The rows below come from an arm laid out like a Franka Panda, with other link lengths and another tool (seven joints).
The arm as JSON. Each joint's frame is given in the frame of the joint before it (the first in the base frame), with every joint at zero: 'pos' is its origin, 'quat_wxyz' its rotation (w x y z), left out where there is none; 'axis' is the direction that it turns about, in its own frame. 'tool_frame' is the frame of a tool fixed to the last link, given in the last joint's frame.
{
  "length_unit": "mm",
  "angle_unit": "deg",
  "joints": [
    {
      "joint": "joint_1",
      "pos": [
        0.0,
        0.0,
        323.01
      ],
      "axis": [
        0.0,
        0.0,
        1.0
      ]
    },
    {
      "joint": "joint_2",
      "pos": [
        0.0,
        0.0,
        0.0
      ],
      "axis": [
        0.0,
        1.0,
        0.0
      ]
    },
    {
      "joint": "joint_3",
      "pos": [
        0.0,
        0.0,
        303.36
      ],
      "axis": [
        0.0,
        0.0,
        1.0
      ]
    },
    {
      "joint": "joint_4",
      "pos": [
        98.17,
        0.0,
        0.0
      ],
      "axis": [
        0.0,
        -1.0,
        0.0
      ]
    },
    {
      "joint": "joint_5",
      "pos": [
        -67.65,
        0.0,
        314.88
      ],
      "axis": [
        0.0,
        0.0,
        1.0
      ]
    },
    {
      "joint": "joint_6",
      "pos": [
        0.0,
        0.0,
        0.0
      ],
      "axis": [
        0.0,
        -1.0,
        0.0
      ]
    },
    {
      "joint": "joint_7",
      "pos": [
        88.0,
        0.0,
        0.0
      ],
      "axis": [
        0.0,
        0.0,
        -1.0
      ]
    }
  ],
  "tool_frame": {
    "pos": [
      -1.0,
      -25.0,
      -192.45
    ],
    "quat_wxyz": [
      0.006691,
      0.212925,
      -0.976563,
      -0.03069
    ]
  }
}
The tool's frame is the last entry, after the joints.
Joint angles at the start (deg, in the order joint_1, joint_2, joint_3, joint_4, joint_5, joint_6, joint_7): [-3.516 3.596 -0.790 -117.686 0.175 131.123 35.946]
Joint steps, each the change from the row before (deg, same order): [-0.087 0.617 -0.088 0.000 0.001 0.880 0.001]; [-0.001 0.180 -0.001 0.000 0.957 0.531 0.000]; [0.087 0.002 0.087 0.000 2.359 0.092 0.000]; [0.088 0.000 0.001 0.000 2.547 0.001 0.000]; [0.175 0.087 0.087 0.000 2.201 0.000 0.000]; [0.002 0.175 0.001 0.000 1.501 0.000 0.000]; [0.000 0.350 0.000 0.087 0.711 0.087 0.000]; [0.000 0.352 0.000 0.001 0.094 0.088 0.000]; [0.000 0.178 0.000 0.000 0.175 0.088 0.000]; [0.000 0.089 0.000 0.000 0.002 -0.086 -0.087]
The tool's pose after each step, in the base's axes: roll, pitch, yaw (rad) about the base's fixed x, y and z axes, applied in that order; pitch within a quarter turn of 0, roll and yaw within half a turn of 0; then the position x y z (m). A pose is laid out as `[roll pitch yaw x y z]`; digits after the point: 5 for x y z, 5 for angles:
[3.04224 0.17258 2.86047 0.52526 -0.06055 0.33261]
[3.02698 0.17567 2.84886 0.52688 -0.05914 0.33167]
[2.99204 0.16930 2.82398 0.52728 -0.05372 0.33126]
[2.95511 0.15975 2.79587 0.52739 -0.04872 0.33081]
[2.92384 0.14915 2.77520 0.52770 -0.04269 0.32974]
[2.90345 0.13959 2.75833 0.52782 -0.04019 0.32801]
[2.89460 0.13345 2.75024 0.52861 -0.03912 0.32551]
[2.89497 0.12871 2.74917 0.52889 -0.03904 0.32242]
[2.89322 0.12644 2.74705 0.52917 -0.03882 0.32092]
[2.89423 0.12380 2.74887 0.52893 -0.03878 0.31994]

